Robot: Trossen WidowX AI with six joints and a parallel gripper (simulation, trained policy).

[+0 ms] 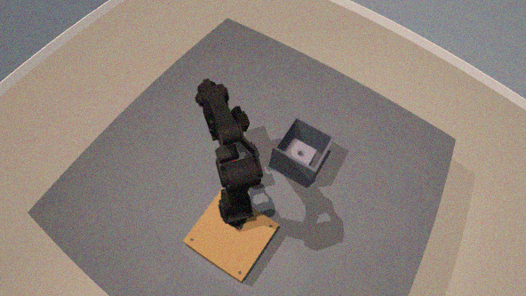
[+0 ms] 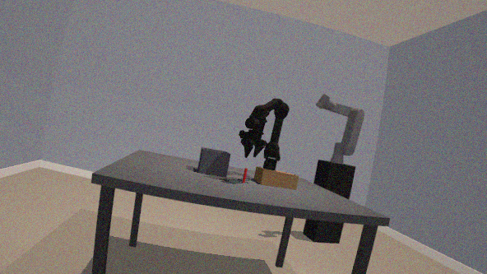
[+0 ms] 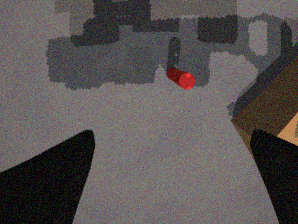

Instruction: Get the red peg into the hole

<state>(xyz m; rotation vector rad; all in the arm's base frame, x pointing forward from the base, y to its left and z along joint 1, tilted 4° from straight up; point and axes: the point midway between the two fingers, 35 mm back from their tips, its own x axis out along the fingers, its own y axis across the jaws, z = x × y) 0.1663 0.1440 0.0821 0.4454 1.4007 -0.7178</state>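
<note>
The red peg lies 110 mm below my gripper tip and 30 mm to the right of it. The rest, counted from my gripper tip: pale plate (210 mm to the right, 160 mm ahead, 100 mm below).
</note>
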